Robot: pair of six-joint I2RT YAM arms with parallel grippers.
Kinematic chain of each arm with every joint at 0, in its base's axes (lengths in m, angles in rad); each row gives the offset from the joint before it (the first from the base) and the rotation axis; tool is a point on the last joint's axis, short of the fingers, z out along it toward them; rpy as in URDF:
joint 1: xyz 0 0 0.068 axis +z
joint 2: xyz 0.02 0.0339 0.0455 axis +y
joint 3: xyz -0.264 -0.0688 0 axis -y
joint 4: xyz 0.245 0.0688 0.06 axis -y
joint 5: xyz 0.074 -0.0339 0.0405 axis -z
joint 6: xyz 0.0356 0 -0.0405 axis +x
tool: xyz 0 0 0 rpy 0 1.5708 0
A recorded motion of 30 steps. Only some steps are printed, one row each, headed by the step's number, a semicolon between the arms.
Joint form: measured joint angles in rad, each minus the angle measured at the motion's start. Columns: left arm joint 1, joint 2, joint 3, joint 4, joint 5, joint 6; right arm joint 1, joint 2, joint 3, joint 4, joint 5, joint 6.
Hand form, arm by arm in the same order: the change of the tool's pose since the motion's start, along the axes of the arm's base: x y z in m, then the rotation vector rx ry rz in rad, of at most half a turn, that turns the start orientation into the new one. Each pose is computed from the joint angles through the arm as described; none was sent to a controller.
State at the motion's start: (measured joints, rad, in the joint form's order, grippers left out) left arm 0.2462 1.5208 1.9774 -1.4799 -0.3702 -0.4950; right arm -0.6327 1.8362 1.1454 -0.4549 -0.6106 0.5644
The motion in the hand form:
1: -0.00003 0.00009 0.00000 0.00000 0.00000 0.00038; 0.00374 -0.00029 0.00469 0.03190 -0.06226 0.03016
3: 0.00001 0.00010 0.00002 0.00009 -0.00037 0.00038; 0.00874 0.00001 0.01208 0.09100 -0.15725 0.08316
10: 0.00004 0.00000 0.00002 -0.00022 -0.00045 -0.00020; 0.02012 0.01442 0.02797 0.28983 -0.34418 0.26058
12: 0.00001 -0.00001 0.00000 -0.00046 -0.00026 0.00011; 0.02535 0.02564 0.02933 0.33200 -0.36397 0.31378
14: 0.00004 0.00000 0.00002 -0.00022 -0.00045 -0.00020; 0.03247 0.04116 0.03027 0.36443 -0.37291 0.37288
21: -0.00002 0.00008 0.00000 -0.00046 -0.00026 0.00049; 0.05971 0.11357 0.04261 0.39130 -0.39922 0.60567
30: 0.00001 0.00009 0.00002 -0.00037 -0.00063 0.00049; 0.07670 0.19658 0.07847 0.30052 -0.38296 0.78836
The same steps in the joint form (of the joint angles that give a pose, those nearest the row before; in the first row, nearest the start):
1: 0.0004 0.0000 0.0000 0.0000 0.0000 0.0000; 0.0000 0.0000 0.0088 0.0221 -0.0694 -0.0008
3: 0.0004 0.0000 0.0000 0.0004 0.0000 0.0000; 0.0004 0.0000 0.0217 0.0515 -0.1858 0.0000
10: 0.0000 0.0000 0.0000 0.0004 0.0004 0.0000; 0.0332 0.0000 0.0489 0.0671 -0.4910 0.0004
12: 0.0000 0.0000 0.0000 0.0000 0.0004 -0.0004; 0.0645 0.0000 0.0489 0.0671 -0.5402 0.0007
14: 0.0000 0.0000 0.0000 0.0004 0.0004 0.0000; 0.1095 0.0000 0.0488 0.0679 -0.5726 0.0008
21: 0.0004 0.0000 0.0000 0.0000 0.0004 -0.0004; 0.3189 -0.0191 0.0603 0.1042 -0.6004 0.0038
30: 0.0004 0.0000 0.0000 0.0004 0.0004 -0.0004; 0.5516 -0.0576 0.1591 0.0385 -0.4738 0.0034

